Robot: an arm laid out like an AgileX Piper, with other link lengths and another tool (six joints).
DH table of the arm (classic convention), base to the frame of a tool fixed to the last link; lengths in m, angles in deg. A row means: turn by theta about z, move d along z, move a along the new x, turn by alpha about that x. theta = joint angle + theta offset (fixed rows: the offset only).
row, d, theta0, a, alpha
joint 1, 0.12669, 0, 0, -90
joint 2, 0, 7.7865, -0.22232, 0
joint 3, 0, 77.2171, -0.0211, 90
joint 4, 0.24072, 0, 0, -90
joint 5, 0, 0, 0, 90
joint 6, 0.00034, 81.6, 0.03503, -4.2
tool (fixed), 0.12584, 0, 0, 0
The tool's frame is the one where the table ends.
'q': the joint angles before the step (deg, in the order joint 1, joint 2, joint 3, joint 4, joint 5, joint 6). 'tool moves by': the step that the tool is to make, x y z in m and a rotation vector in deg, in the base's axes. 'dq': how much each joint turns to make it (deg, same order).
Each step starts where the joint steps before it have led.
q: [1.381 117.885 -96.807 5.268 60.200 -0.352]
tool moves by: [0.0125 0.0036 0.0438 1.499 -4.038 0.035]
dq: [0.068 -0.010 -9.513 1.217 5.445 0.356]
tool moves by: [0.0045 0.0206 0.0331 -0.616 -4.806 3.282]
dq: [2.986 -0.003 -7.089 -0.874 2.337 -0.006]
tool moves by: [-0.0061 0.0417 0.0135 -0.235 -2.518 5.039]
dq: [5.958 0.028 -2.814 -0.960 0.238 0.995]
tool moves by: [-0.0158 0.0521 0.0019 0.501 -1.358 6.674]
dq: [7.342 -0.033 -0.020 -0.116 -1.435 0.609]
